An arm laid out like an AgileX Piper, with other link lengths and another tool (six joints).
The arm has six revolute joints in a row. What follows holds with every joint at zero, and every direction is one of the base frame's. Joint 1 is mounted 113.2 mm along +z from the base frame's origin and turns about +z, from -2.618 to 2.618 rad. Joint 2 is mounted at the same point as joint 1 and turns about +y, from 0 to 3.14 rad. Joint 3 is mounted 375.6 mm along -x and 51.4 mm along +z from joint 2 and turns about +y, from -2.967 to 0 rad. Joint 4 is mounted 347 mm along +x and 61.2 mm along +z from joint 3 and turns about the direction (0.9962, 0, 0.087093), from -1.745 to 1.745 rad. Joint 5 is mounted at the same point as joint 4 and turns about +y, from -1.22 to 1.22 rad. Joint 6 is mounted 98.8 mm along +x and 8.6 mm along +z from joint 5 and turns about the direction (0.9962, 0, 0.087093), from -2.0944 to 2.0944 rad. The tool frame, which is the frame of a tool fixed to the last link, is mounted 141.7 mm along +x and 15 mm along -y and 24.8 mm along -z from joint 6; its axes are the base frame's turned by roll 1.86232, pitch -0.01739 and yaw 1.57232 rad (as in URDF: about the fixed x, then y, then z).
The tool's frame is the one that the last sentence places.
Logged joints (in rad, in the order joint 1, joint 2, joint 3, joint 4, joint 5, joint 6), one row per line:
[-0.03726, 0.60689, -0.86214, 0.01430, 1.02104, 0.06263]
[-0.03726, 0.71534, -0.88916, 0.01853, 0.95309, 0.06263]
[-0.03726, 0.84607, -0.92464, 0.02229, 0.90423, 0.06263]
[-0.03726, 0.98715, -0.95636, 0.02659, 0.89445, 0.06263]
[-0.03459, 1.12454, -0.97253, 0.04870, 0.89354, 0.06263]
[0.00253, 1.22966, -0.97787, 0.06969, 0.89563, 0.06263]
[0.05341, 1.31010, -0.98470, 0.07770, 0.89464, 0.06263]
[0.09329, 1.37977, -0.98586, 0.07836, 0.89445, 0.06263]
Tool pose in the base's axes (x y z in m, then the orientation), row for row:
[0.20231, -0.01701, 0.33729, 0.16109, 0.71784, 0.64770, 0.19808]
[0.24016, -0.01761, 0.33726, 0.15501, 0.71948, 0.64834, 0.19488]
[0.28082, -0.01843, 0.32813, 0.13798, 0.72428, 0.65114, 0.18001]
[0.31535, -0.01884, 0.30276, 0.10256, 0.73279, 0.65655, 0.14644]
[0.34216, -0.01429, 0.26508, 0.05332, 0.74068, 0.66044, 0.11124]
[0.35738, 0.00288, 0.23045, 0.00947, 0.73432, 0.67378, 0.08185]
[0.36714, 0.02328, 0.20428, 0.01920, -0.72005, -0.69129, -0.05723]
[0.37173, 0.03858, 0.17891, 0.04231, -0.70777, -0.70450, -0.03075]
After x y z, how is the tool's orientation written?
As a quaternion, w x y z.
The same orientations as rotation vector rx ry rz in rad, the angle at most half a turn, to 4 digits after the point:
[2.0496, 1.8494, 0.5656]
[2.0613, 1.8575, 0.5583]
[2.0949, 1.8834, 0.5207]
[2.1630, 1.9379, 0.4322]
[2.2511, 2.0072, 0.3381]
[2.2931, 2.1041, 0.2556]
[-2.2349, -2.1456, -0.1776]
[-2.1656, -2.1556, -0.0941]

